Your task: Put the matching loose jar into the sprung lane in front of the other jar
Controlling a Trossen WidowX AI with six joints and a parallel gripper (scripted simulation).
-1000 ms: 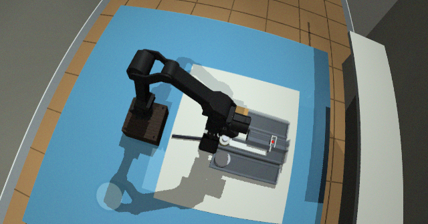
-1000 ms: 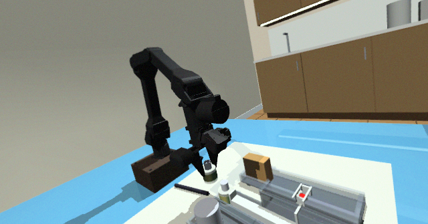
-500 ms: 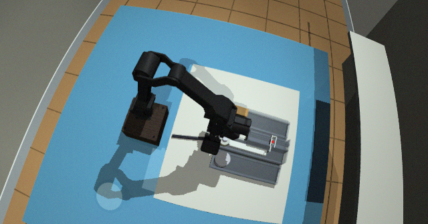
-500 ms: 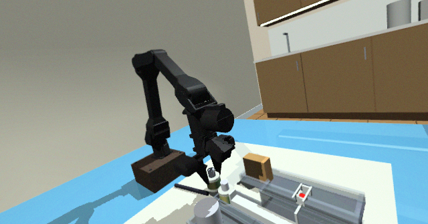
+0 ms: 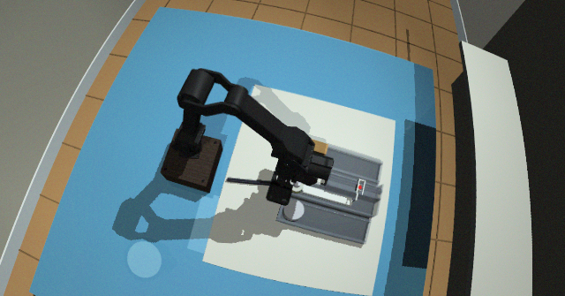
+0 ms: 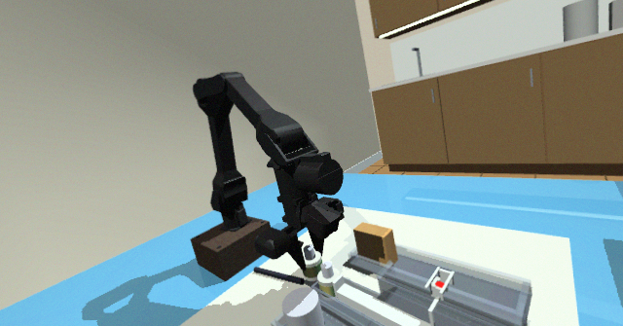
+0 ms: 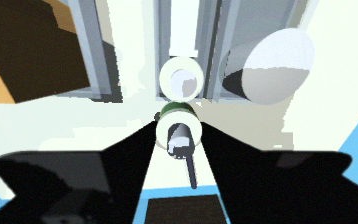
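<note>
Now: gripper tip 90 mm to the left of the wide grey cylinder jar, 30 mm short of it and 20 mm above it. The rest, counted from my gripper tip: brown box 100 mm to the left, 90 mm ahead, 10 mm below; grey pusher lane 190 mm ahead, 30 mm to the right, 30 mm below; thin dark rod 100 mm behind, 50 mm below.
</note>
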